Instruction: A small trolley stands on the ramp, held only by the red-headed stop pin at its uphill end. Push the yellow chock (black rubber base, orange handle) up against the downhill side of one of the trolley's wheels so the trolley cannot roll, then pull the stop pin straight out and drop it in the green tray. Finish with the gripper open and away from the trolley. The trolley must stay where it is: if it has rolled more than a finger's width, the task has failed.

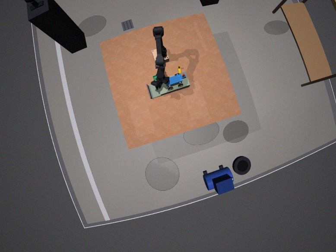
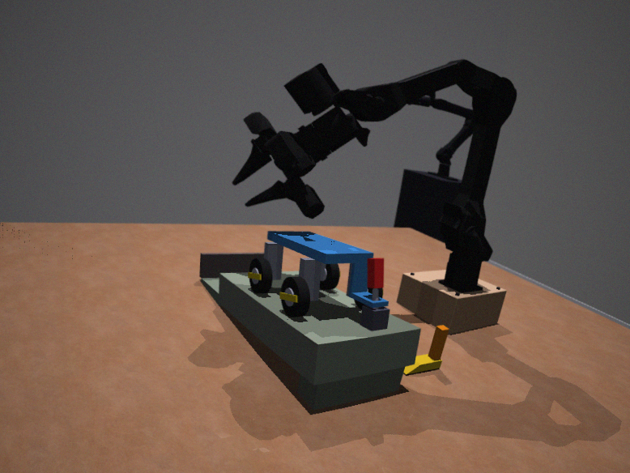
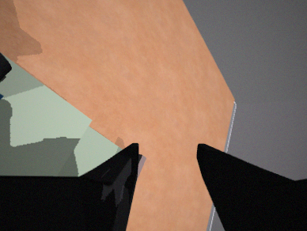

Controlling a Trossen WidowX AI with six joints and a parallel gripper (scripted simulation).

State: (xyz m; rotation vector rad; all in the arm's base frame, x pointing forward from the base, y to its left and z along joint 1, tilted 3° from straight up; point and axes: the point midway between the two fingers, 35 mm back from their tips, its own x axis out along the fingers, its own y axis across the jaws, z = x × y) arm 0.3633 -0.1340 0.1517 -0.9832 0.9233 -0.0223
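Now: gripper tip 28 cm to the right of the red-headed stop pin, 7 cm past it and 5 cm above it. Round my gripper tip: blue trolley 17 cm to the left, 7 cm below, 5 cm behind; then dark end stop 15 cm below, 10 cm to the right, 5 cm behind; then grey-green ramp 17 cm to the left, 14 cm below, 5 cm behind.
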